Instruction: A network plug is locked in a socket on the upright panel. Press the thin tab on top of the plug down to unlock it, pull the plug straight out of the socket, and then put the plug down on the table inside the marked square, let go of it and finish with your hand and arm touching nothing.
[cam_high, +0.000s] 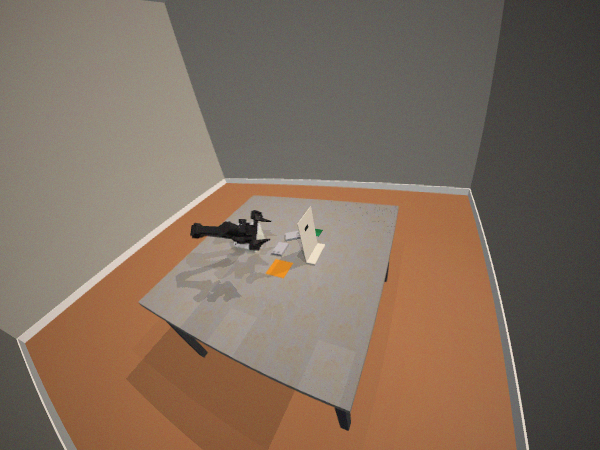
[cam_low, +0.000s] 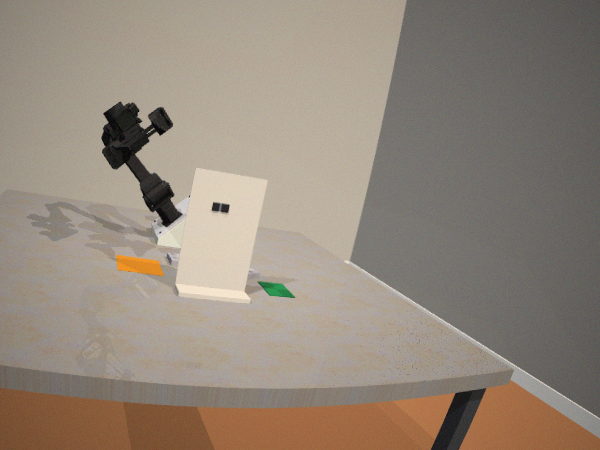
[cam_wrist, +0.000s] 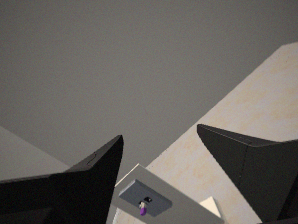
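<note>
Right now the network plug is 200 mm to the left of my gripper tip, 120 mm below it and 80 mm ahead of it. Also, from my gripper tip: orange marked square (320 mm below, 60 mm to the left, 60 mm behind); then upright cream panel (200 mm below, 190 mm to the left, 100 mm ahead).
</note>
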